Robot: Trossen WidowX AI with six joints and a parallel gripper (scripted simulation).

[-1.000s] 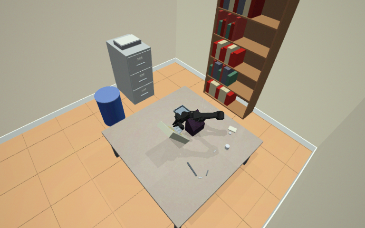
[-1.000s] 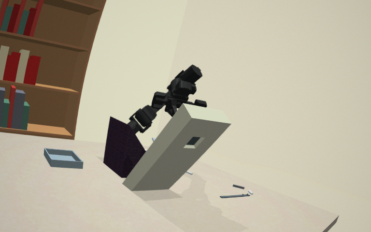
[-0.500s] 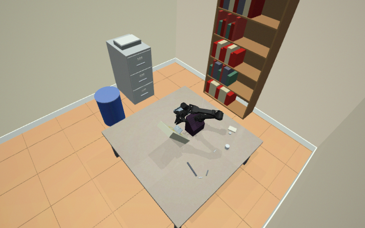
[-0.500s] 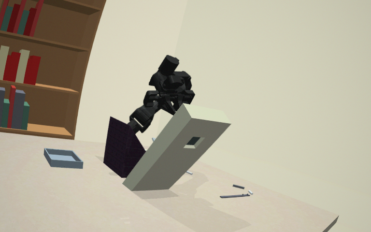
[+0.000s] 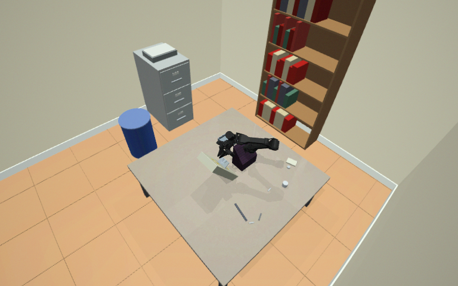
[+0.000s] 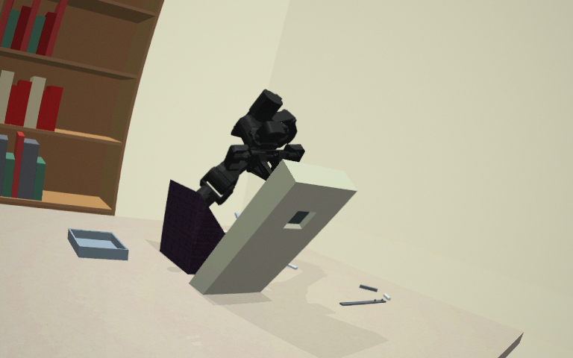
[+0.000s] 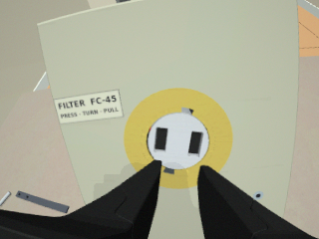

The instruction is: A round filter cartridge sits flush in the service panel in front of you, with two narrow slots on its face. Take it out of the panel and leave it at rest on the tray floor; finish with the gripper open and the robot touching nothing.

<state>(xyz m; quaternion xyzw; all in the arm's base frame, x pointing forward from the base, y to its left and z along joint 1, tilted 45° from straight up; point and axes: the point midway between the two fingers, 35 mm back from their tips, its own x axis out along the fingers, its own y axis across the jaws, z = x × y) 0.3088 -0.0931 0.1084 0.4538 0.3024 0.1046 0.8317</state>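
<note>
Right now my gripper tip is 5 cm short of the round filter cartridge and 3 cm above it. Round my gripper tip: cream block (65 cm behind, 29 cm below, 28 cm to the left); blue-grey tray (37 cm behind, 29 cm to the right, 29 cm below).
</note>
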